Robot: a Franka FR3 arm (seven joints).
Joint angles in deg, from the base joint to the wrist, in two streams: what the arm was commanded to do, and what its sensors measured. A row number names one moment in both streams.
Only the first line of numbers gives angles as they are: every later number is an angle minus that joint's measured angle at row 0.
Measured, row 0: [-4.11 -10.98 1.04 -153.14 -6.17 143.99 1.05]
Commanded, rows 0 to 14: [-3.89 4.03 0.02 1.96 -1.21 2.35 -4.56]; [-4.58 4.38 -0.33 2.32 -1.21 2.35 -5.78]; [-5.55 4.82 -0.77 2.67 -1.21 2.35 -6.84]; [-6.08 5.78 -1.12 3.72 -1.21 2.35 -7.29]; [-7.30 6.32 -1.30 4.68 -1.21 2.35 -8.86]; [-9.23 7.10 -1.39 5.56 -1.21 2.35 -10.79]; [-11.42 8.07 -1.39 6.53 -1.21 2.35 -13.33]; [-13.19 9.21 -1.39 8.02 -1.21 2.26 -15.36]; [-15.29 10.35 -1.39 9.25 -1.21 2.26 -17.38]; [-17.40 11.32 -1.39 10.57 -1.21 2.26 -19.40]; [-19.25 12.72 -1.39 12.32 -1.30 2.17 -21.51]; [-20.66 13.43 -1.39 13.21 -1.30 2.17 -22.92]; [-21.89 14.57 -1.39 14.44 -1.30 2.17 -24.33]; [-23.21 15.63 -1.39 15.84 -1.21 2.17 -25.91]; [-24.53 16.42 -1.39 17.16 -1.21 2.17 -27.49]
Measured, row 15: [-20.25 11.03 -1.83 12.35 -0.45 1.17 -22.89]
